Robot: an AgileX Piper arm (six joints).
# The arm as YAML. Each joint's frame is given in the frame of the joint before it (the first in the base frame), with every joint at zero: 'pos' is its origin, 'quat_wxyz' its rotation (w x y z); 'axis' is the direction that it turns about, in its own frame. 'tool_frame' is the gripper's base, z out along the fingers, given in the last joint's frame.
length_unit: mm
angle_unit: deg
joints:
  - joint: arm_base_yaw
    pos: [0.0, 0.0, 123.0]
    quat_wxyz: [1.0, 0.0, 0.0, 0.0]
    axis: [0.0, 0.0, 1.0]
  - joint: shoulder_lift
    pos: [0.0, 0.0, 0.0]
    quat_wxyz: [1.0, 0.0, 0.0, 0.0]
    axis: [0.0, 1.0, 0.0]
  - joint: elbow
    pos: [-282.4, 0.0, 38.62]
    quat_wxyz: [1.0, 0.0, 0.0, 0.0]
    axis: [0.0, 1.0, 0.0]
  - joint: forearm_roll
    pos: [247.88, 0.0, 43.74]
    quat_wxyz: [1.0, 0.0, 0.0, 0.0]
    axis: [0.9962, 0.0, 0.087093]
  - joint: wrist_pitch
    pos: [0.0, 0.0, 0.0]
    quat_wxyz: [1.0, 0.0, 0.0, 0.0]
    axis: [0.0, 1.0, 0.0]
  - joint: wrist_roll
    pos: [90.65, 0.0, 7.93]
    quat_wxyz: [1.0, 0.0, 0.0, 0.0]
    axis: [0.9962, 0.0, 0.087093]
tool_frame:
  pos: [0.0, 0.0, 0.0]
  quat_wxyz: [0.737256, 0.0, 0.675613, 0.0]
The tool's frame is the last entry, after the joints.
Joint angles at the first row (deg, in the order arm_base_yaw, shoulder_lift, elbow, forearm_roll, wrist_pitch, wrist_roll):
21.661, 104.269, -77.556, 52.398, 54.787, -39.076
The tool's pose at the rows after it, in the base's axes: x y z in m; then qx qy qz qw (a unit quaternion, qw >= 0):
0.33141 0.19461 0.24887 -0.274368 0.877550 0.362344 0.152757
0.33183 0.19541 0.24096 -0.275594 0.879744 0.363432 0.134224
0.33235 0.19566 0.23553 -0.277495 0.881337 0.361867 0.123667
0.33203 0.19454 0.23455 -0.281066 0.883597 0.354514 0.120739
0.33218 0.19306 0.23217 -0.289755 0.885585 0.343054 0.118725
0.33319 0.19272 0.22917 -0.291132 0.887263 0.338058 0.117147
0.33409 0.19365 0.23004 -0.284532 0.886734 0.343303 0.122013
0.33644 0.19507 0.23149 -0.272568 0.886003 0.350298 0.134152
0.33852 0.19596 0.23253 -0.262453 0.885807 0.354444 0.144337
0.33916 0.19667 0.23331 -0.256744 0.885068 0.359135 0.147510
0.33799 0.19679 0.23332 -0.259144 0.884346 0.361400 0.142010
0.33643 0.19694 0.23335 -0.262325 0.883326 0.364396 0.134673
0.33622 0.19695 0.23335 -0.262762 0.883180 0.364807 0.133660
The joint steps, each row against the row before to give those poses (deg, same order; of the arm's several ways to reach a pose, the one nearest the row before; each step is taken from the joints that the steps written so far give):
-0.001, 0.507, 0.000, -1.052, 0.686, 0.132
0.001, 1.153, 0.002, -0.262, 1.161, 0.134
0.000, 0.764, 0.000, -0.396, 0.554, -0.006
0.000, -0.016, -0.003, -1.179, 0.134, 0.378
0.000, 0.135, -0.001, -1.622, 0.000, -0.102
-0.001, 0.371, 0.002, -0.589, -0.248, -0.001
0.002, -0.002, 0.001, 0.977, -0.541, 0.001
-0.001, 0.001, -0.003, 1.631, -1.407, -0.103
0.000, 0.000, 0.003, 1.165, -1.258, -0.002
0.000, 0.000, -0.001, 0.854, -0.355, 0.001
0.000, -0.001, 0.001, 0.000, 0.740, 0.000
0.001, 0.000, -0.001, -0.001, 0.986, 0.001
-0.002, 0.001, 0.001, 0.001, 0.136, -0.002

